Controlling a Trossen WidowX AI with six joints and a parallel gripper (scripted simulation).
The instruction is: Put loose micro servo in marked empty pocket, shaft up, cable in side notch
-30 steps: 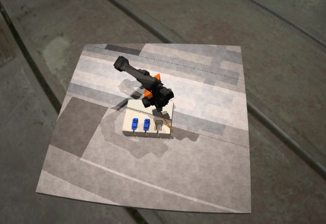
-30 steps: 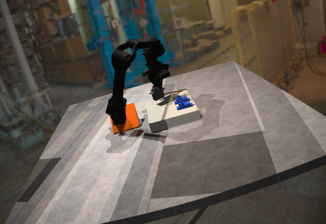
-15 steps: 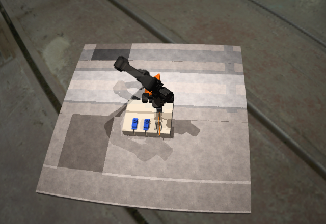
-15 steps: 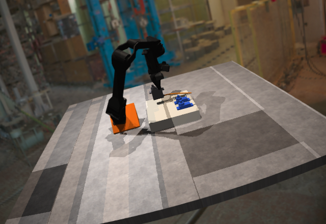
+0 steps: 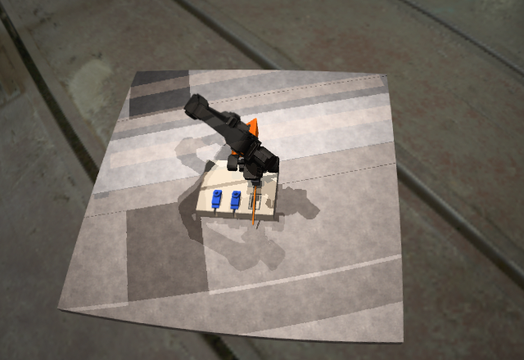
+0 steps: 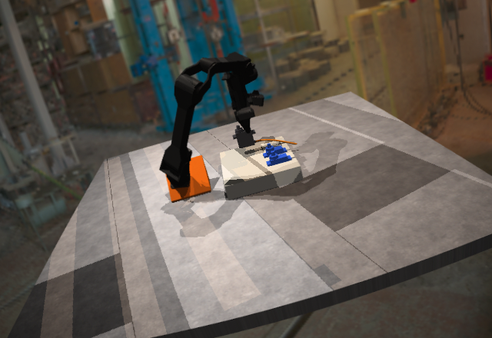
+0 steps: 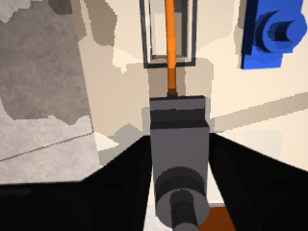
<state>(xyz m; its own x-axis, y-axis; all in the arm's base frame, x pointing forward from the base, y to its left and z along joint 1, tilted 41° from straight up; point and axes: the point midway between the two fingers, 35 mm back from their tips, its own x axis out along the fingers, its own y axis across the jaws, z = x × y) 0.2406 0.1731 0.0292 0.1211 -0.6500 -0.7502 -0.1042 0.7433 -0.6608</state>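
Now: gripper tip 10 cm above the raised slab, 8 cm to the left of it and 3 cm past it.
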